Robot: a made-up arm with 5 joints.
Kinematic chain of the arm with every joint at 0, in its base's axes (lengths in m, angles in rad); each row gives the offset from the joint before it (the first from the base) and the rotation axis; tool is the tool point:
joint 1: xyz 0 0 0.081 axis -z
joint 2: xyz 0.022 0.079 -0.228 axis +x
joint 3: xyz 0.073 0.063 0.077 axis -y
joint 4: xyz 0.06 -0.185 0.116 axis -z
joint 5: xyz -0.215 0 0.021 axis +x
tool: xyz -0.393 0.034 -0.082
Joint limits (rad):
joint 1: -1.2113..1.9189
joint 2: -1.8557..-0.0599
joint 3: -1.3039..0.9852
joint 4: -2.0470..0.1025
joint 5: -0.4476..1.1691
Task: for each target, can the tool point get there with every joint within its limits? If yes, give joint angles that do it. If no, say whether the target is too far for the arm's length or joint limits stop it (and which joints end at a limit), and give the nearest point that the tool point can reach.
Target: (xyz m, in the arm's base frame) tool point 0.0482 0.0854 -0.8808
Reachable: no: joint limits stop it (at a limit: joint 1, joint 2, joint 3, joint 4) | nearest point 0.0856 0.2308 -0.4930 | short by 0.416 m
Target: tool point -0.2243 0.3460 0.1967
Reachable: yes | joints 1.0438 -0.3433 -0.2641 -0.2444 0.3832
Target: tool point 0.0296 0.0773 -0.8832
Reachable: no: joint limits stop it (at a limit: joint 1, joint 2, joint 3, joint 4) | nearest point 0.0829 0.2319 -0.4932 | short by 0.423 m
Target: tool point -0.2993 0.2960 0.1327
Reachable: yes | joints 1.1749 -0.9884 0.3497 -0.4297 -0.2797
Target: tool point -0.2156 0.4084 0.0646
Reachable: yes | joints 0.9583 -0.5412 0.0015 -0.1352 0.6793
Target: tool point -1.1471 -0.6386 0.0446
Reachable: no: too far | nearest point -0.6366 -0.3544 -0.0072 | short by 0.587 m
